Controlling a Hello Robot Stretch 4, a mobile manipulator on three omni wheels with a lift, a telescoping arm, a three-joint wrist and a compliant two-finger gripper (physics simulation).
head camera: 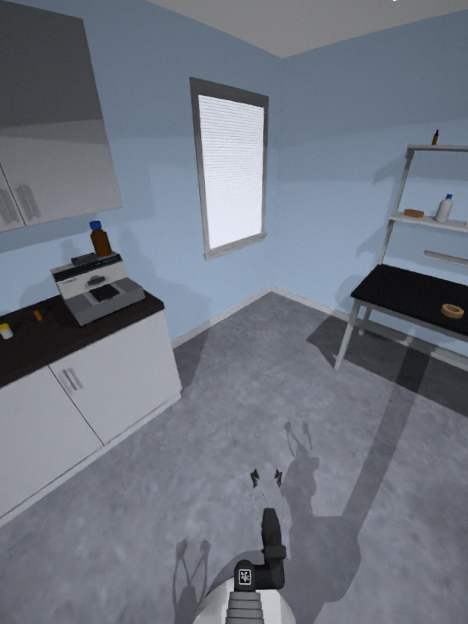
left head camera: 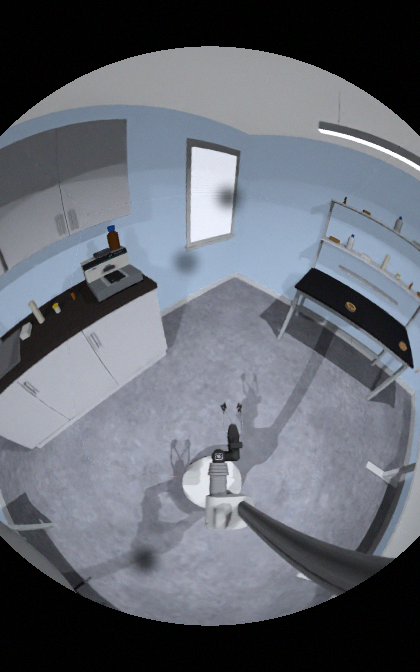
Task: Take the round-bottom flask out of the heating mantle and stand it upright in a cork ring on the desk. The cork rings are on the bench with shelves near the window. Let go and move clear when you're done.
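Observation:
A cork ring [head camera: 452, 315] [left head camera: 350, 311] lies on the black-topped bench [head camera: 403, 292] [left head camera: 320, 286] with shelves, right of the window. A second cork ring [left head camera: 403, 345] lies near the bench's right end in the left head camera view. My gripper [head camera: 266, 477] [left head camera: 231, 407] is open and empty, out over the floor, well away from the bench and the counter. The round-bottom flask and the heating mantle do not show in either view.
A counter [head camera: 118, 325] [left head camera: 130, 295] at the left bears a grey-and-white instrument [head camera: 104, 298] [left head camera: 116, 282] with a brown bottle [head camera: 100, 242] [left head camera: 113, 239] on top. Wall cabinets [head camera: 55, 166] [left head camera: 95, 175] hang above. The shelves [head camera: 428, 220] [left head camera: 370, 258] hold bottles.

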